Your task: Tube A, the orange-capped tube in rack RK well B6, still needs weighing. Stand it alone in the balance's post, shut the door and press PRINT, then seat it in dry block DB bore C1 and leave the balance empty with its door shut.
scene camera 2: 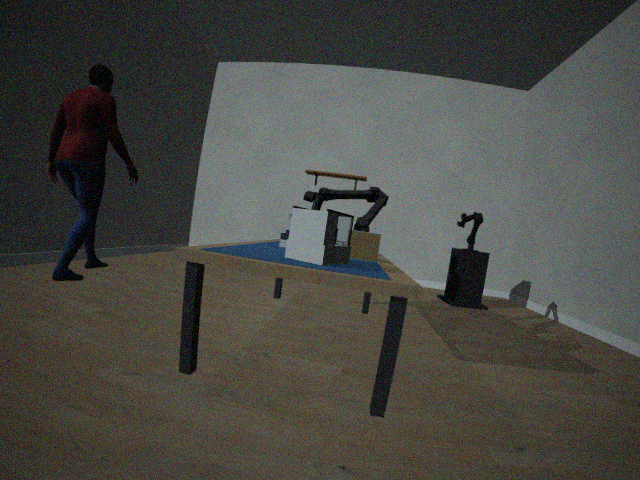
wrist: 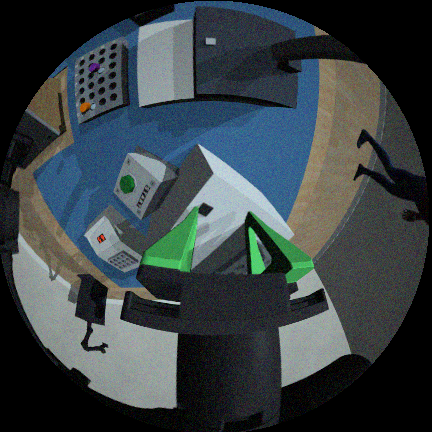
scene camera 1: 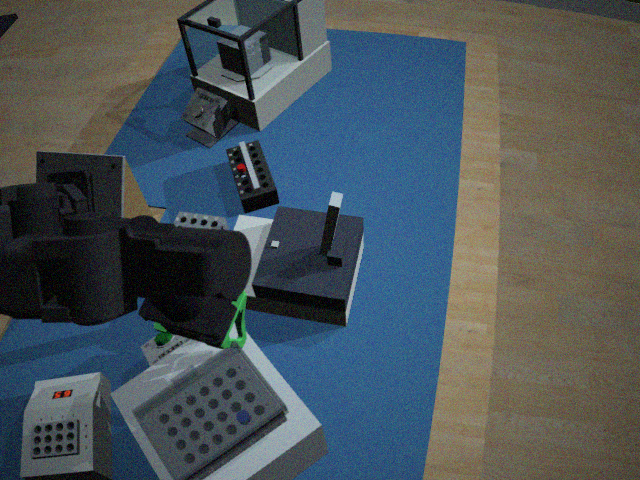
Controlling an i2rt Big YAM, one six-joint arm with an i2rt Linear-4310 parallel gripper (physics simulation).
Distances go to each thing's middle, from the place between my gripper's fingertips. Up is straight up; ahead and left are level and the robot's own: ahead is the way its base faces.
Right now the balance (scene camera 1: 261,64) is 10 cm behind my hand, 65 cm to the left of it and 3 cm below it.
